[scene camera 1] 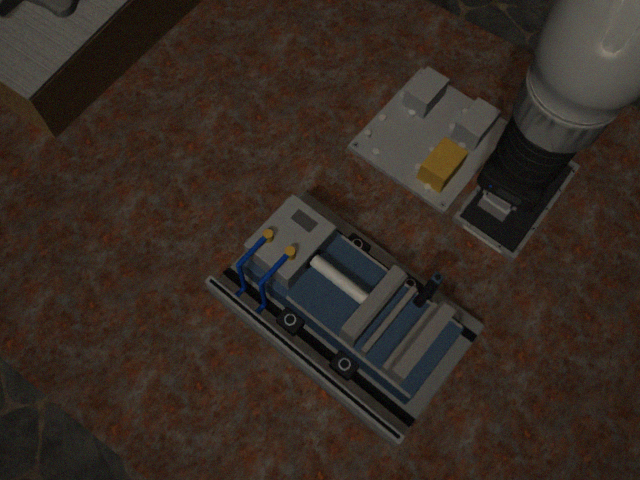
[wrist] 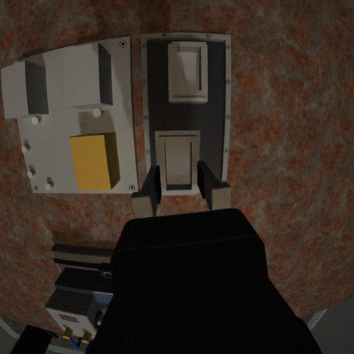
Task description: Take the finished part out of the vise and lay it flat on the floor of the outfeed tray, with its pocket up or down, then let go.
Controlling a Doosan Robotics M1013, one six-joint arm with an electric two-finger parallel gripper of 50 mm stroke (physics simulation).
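Places are measured from the arm's base along level axes (x back, y right, z up), in centimetres.
Pixels of known places: gripper, between the fingertips: [scene camera 1: 502,195].
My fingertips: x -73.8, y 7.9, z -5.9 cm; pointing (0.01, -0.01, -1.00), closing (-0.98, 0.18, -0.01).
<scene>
Behind a point stands the place of what it marks.
My gripper [scene camera 1: 502,200] @(x -73.8, y 7.9, z -5.9 cm) [wrist: 178,173] is shut on the finished part [scene camera 1: 493,207] @(x -73.2, y 9.8, z -6.3 cm) [wrist: 178,162], a light grey rectangular block. It holds the part roughly level, pocket up, over the near end of the outfeed tray [scene camera 1: 469,227] @(x -71.6, y 11.6, z -10.5 cm) [wrist: 226,115]. In the wrist view the part overlaps the tray's near rim; its exact height above the dark floor is hard to tell. A second pocketed part [wrist: 187,90] lies pocket up at the tray's far end in the wrist view. The vise [scene camera 1: 374,304] @(x -63.8, y 30.0, z -2.1 cm) [wrist: 72,305] stands apart from the tray, with thin bars between its jaws.
A light plate [scene camera 1: 392,139] @(x -56.9, y 2.3, z -10.9 cm) [wrist: 55,150] lies beside the tray, carrying two grey blocks [scene camera 1: 426,88] @(x -58.7, y -5.7, z -7.3 cm) [wrist: 82,75], a yellow block [scene camera 1: 442,164] @(x -65.0, y 5.7, z -7.3 cm) [wrist: 92,162] and several pegs. Blue hoses [scene camera 1: 250,251] @(x -48.5, y 30.4, z -0.7 cm) rise at the vise's end. A wooden-sided box [scene camera 1: 103,62] @(x -13.5, y 9.9, z -6.8 cm) is at the upper left.
</scene>
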